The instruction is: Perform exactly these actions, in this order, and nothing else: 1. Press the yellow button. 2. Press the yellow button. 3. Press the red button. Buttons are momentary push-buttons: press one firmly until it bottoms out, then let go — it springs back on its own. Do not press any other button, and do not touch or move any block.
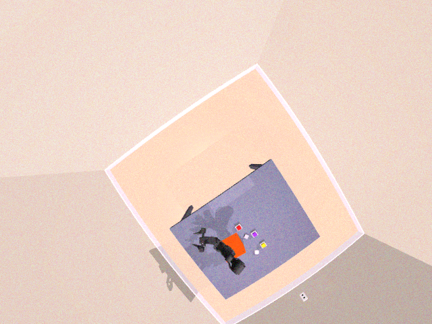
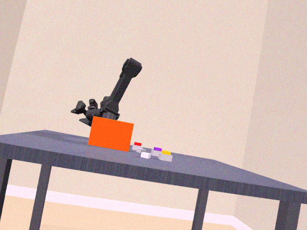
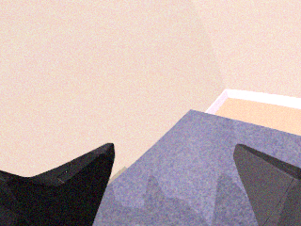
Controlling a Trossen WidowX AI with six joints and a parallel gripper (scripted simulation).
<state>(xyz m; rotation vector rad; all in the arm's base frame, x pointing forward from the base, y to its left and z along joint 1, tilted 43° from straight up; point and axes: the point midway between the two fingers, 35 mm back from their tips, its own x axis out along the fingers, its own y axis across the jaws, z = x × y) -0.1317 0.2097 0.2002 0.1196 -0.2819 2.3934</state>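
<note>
The yellow button is 41 cm ahead of my gripper tip, 47 cm to the right of it and 8 cm below it. Round my gripper tip: purple button 41 cm ahead, 34 cm to the right, 8 cm below.
</note>
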